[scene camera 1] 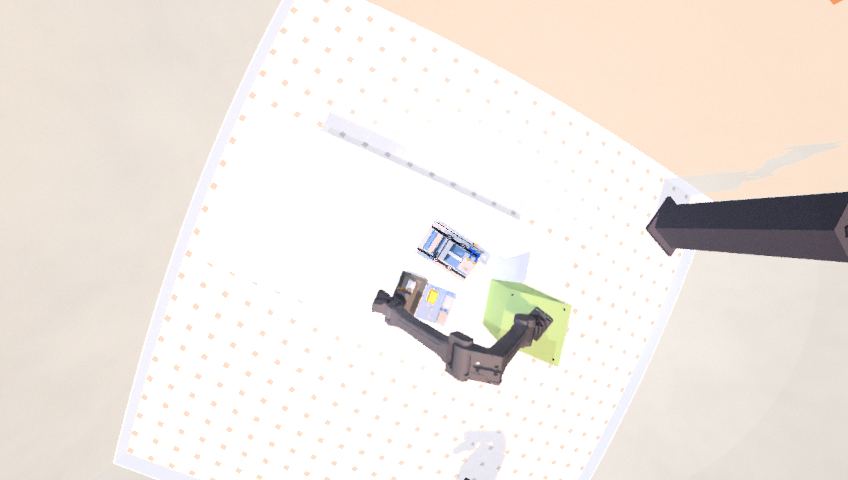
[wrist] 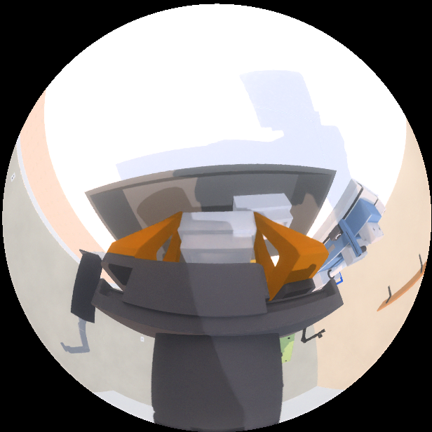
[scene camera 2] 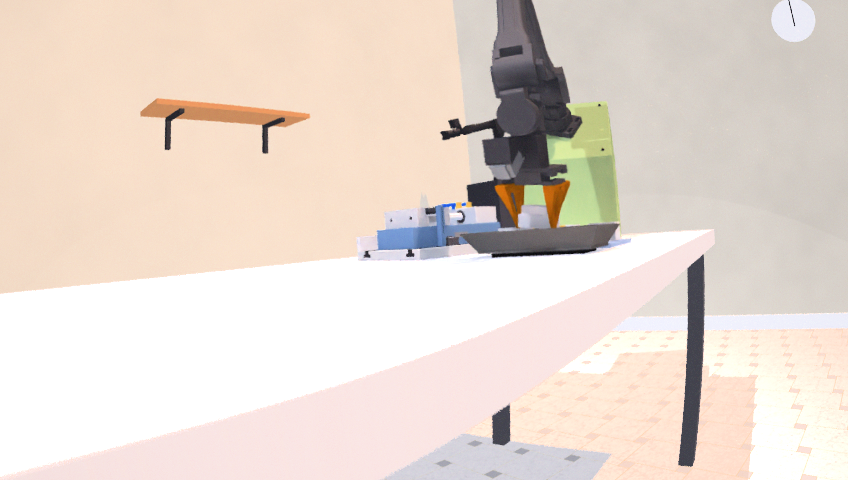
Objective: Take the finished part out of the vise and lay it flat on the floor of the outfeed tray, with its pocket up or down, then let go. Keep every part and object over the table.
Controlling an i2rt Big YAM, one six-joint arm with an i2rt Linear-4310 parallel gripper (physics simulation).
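Places are measured from the arm's base along level axes (x left, y ahead, z down), in centimetres.
Pixels of known places: gripper, fingertip midpoint: (scene camera 1: 403, 295) (scene camera 2: 536, 228); arm's base, link origin: (scene camera 1: 536, 323) (scene camera 2: 558, 126).
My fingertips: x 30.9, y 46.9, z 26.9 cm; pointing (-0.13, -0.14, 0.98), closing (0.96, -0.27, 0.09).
Note:
For each thing: its middle in the pictures, then the offset to it from my fingertips.
- white vise, body centre: (scene camera 2: 440, 231) (scene camera 1: 450, 252) dx -31.9, dy -4.6, dz -0.7 cm
- pale blue plate, body centre: (scene camera 1: 435, 305) dx -5.6, dy -17.9, dz +3.9 cm
- yellow piece, body centre: (scene camera 1: 432, 296) dx -8.5, dy -12.5, dz +1.7 cm
My gripper (scene camera 2: 535, 224) (wrist: 217, 217) has its orange fingers shut on a pale grey stepped block, the finished part (wrist: 215, 242). It holds the part low over the dark outfeed tray (scene camera 1: 414, 275) (scene camera 2: 538, 240) (wrist: 107, 206); the near rim hides the part's underside in scene camera 2, so contact with the tray floor cannot be told. The pocket cannot be made out. Another pale block (wrist: 262, 201) lies in the tray close beside the held part, towards the vise side. The blue and white vise (scene camera 1: 452, 251) (scene camera 2: 410, 239) (wrist: 367, 212) stands beside the tray.
A pale blue plate (scene camera 1: 426, 315) with a yellow piece (scene camera 1: 432, 296) lies next to the tray. A tall green panel (scene camera 1: 499, 300) (scene camera 2: 586, 190) stands behind. The table's edge (scene camera 2: 595, 297) runs along the right in scene camera 2. An orange shelf (scene camera 2: 220, 110) hangs on the wall.

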